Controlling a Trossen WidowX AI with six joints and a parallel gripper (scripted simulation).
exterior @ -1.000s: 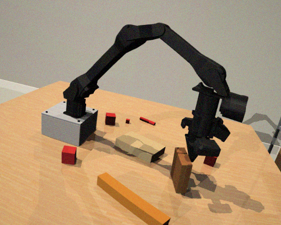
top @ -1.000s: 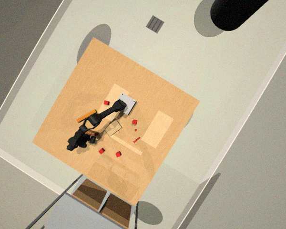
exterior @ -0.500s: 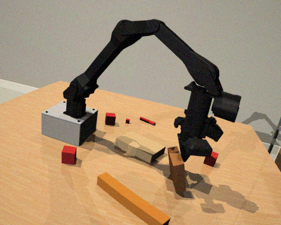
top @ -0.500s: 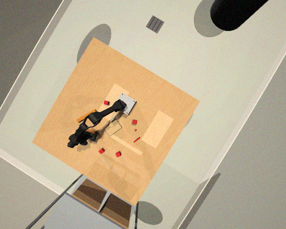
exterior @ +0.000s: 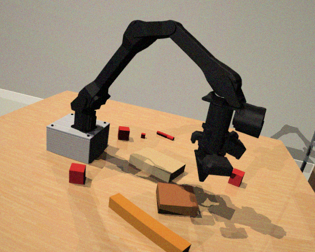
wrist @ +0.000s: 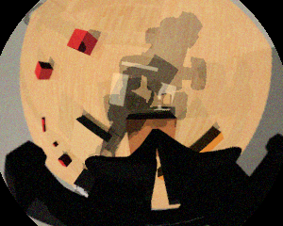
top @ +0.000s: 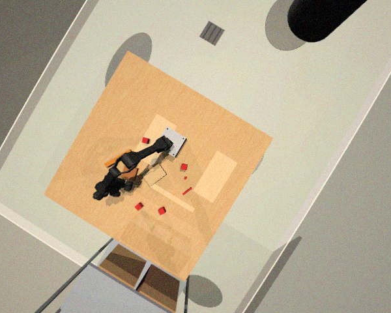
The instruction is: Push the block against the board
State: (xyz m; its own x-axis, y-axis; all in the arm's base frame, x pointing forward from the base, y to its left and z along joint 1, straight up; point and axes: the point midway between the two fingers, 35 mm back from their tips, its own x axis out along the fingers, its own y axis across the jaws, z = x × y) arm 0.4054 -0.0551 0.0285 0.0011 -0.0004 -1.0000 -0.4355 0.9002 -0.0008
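Right now the brown square block is 50 mm behind my gripper tip, 20 mm to the right of it and 60 mm below it. Round my gripper tip: long orange board: 70 mm behind, 160 mm to the right, 60 mm below; then tiny red cube: 300 mm behind, 320 mm to the left, 70 mm below; then pale flat block: 160 mm behind, 130 mm to the left, 60 mm below.
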